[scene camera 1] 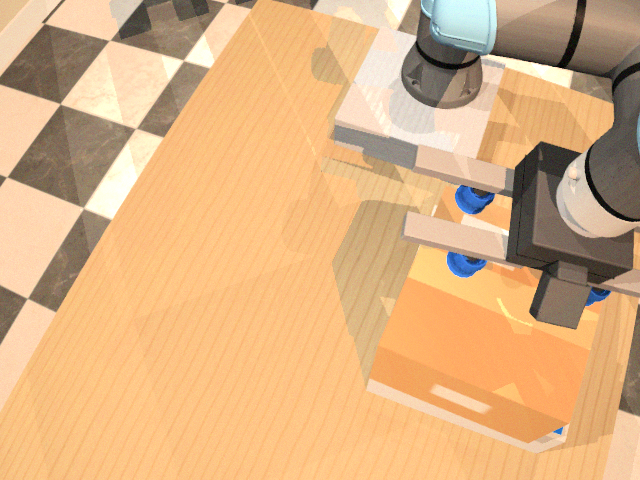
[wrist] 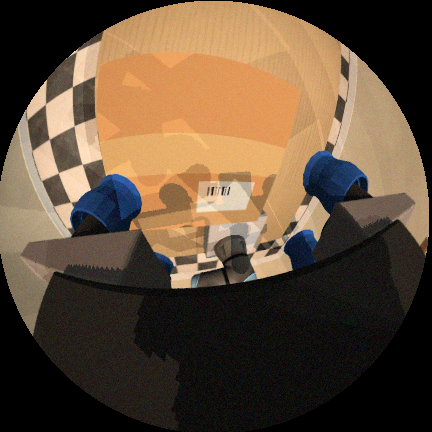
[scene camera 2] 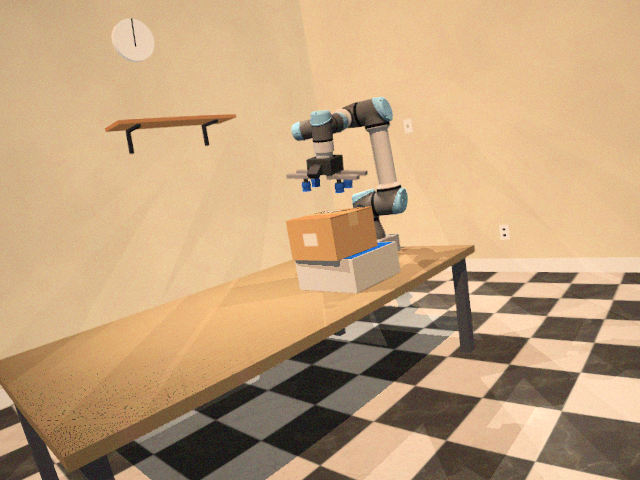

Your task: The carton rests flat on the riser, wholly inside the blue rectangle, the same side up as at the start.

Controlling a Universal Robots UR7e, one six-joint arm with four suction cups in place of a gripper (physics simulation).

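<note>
The orange-brown carton point(scene camera 1: 485, 330) point(scene camera 2: 356, 232) point(wrist: 200, 105) sits on the pale riser point(scene camera 1: 444, 414) point(scene camera 2: 377, 268). Its barcode label point(wrist: 225, 196) faces up. A dark band shows under its near end in scene camera 2. A strip of the blue rectangle point(scene camera 1: 558, 430) point(scene camera 2: 377, 246) shows beside the carton's right side; the rest is hidden under the carton, so its left and near borders cannot be seen. My suction gripper point(scene camera 1: 535, 248) point(scene camera 2: 326, 184) point(wrist: 225, 222) is open, its cups holding nothing. It hangs above the carton with a visible gap, toward the arm-base end.
The arm's base stands on a grey plate point(scene camera 1: 382, 93) on the wooden table point(scene camera 1: 206, 310) point(scene camera 2: 206, 330), behind the carton. The arm reaches over from there. A wall shelf point(scene camera 2: 170, 121) and a clock point(scene camera 2: 132, 39) are on the wall, away from the arm.
</note>
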